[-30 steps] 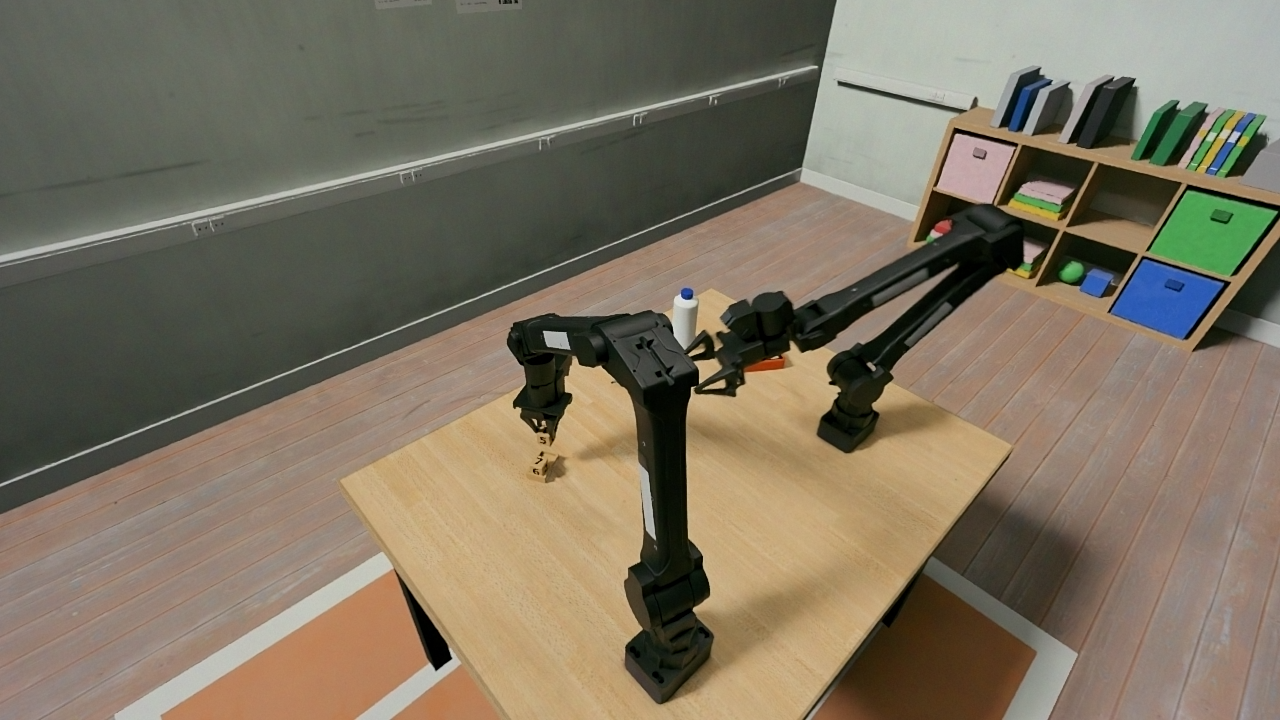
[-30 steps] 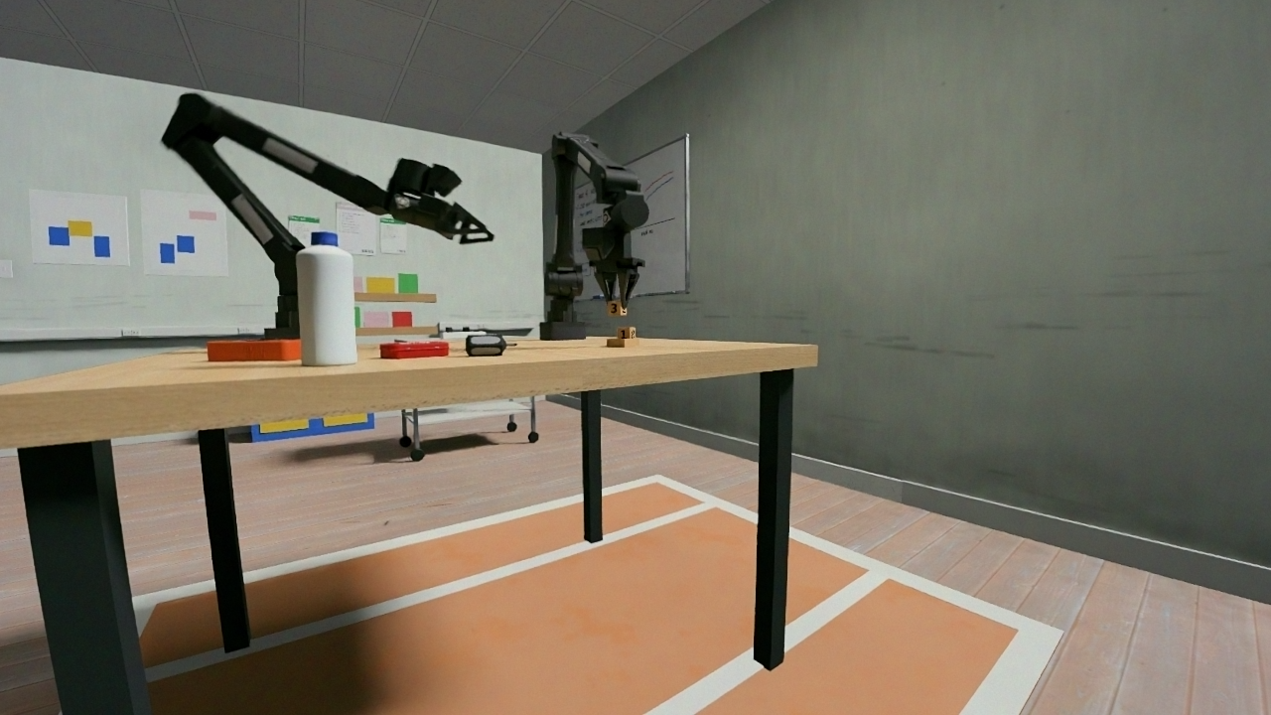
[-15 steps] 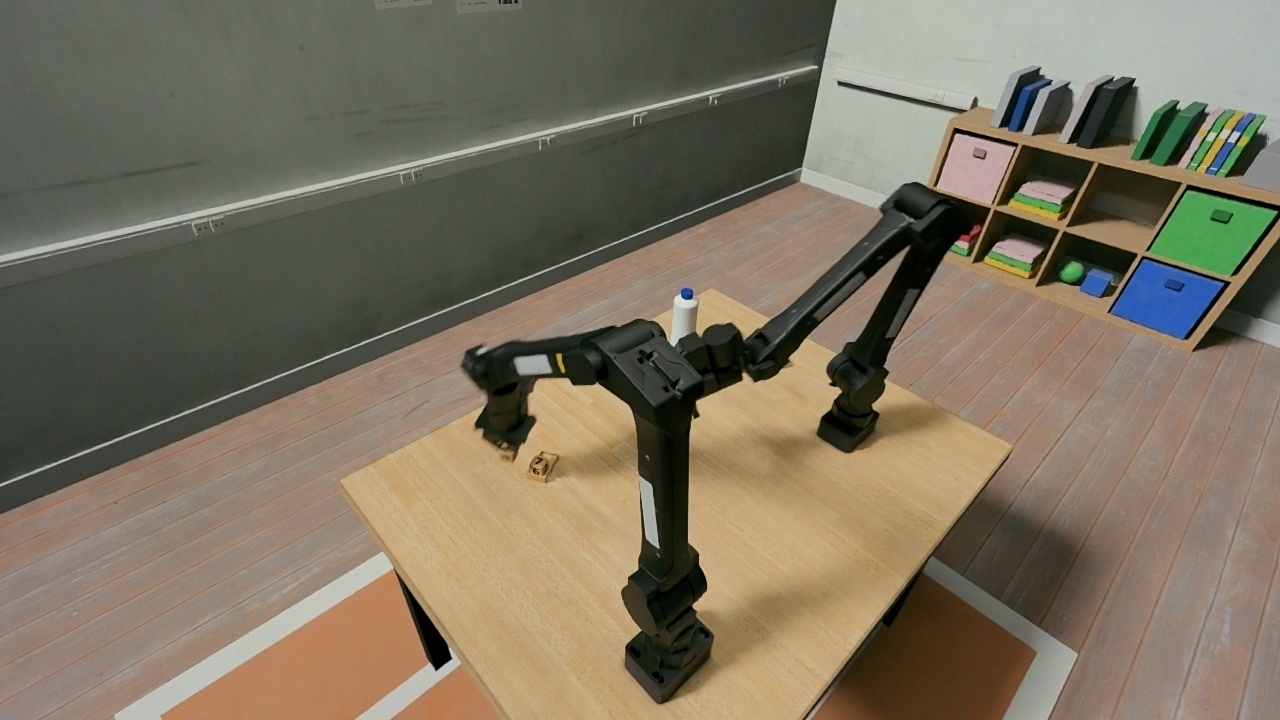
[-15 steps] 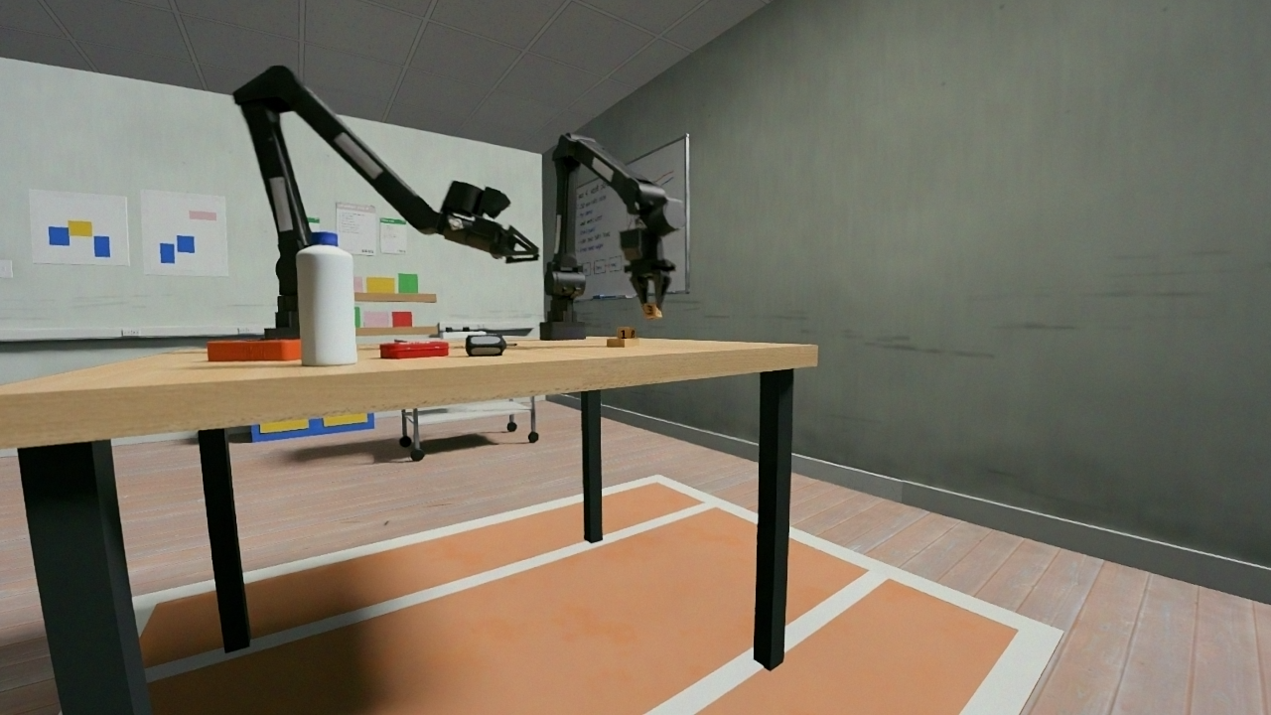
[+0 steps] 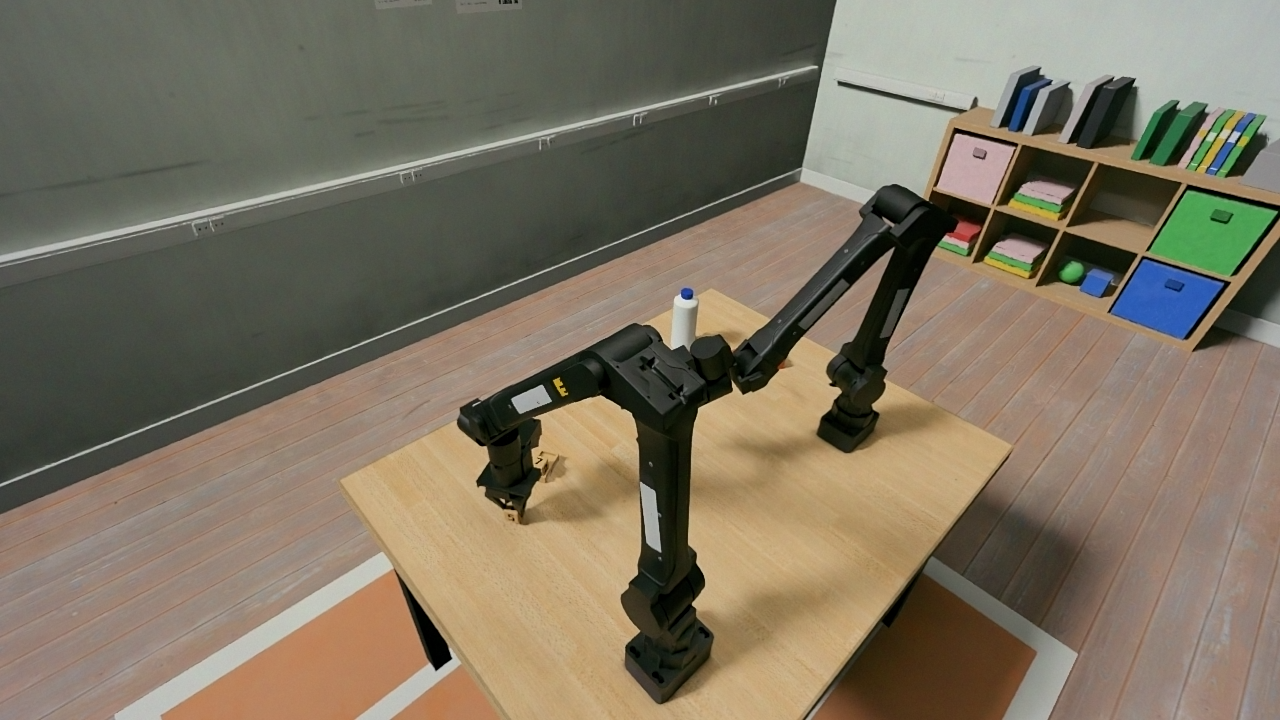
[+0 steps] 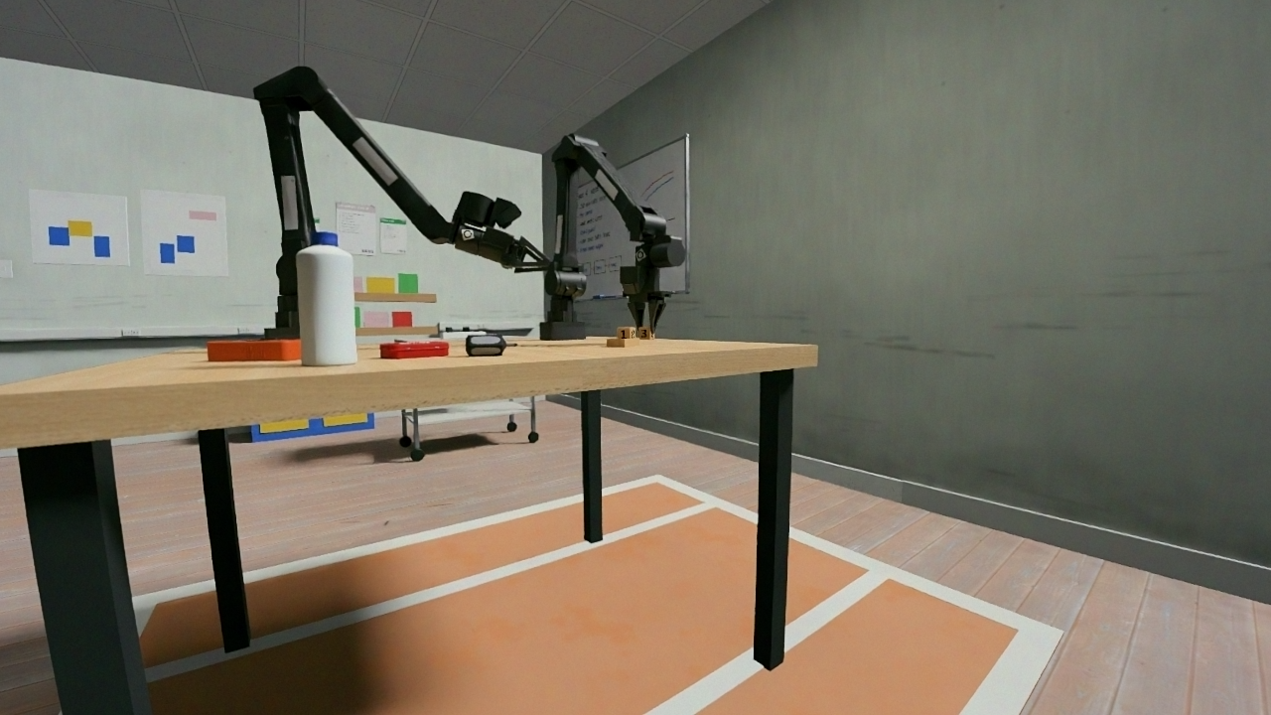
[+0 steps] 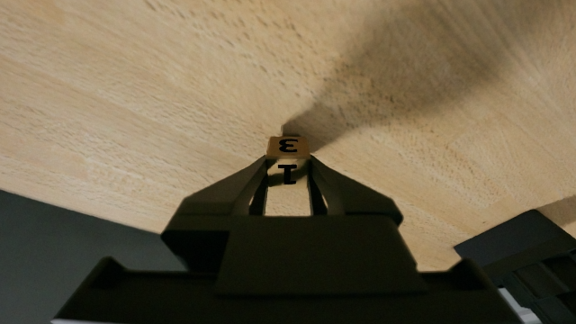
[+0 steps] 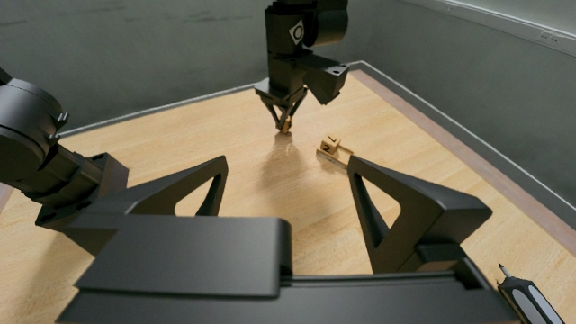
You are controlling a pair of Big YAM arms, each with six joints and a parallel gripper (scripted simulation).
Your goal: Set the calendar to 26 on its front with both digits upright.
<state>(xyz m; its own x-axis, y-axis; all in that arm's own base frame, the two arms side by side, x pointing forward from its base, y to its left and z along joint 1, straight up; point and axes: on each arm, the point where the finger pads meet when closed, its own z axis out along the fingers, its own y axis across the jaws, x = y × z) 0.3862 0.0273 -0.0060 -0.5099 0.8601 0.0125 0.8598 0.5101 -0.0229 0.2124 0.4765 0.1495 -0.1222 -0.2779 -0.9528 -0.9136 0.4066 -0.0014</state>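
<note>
The wooden tray is 50 mm ahead of my left hand, 120 mm to the right of it and 20 mm below it. Round my left hand: black device 100 mm ahead, 450 mm to the right, 20 mm below; white bottle 90 mm ahead, 670 mm to the right, 50 mm above.
</note>
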